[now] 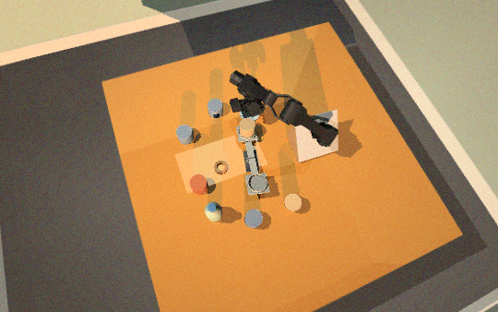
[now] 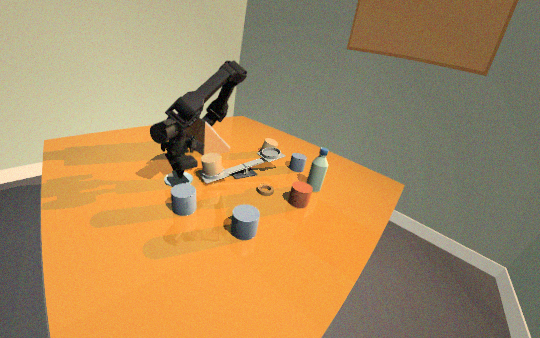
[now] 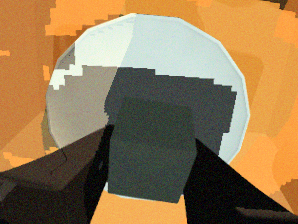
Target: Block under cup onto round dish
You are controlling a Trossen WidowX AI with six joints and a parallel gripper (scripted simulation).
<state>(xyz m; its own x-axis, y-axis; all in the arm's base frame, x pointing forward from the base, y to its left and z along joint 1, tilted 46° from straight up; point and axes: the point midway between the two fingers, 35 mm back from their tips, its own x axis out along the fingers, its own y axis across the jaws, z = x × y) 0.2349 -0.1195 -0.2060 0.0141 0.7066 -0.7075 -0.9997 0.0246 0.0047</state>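
The greenish block is right at my gripper tip. Also, from my gripper tip: pale blue round dish (10 mm below); balance beam (240 mm to the left, 80 mm ahead, 20 mm above); balance (240 mm to the left, 80 mm ahead, 10 mm above).
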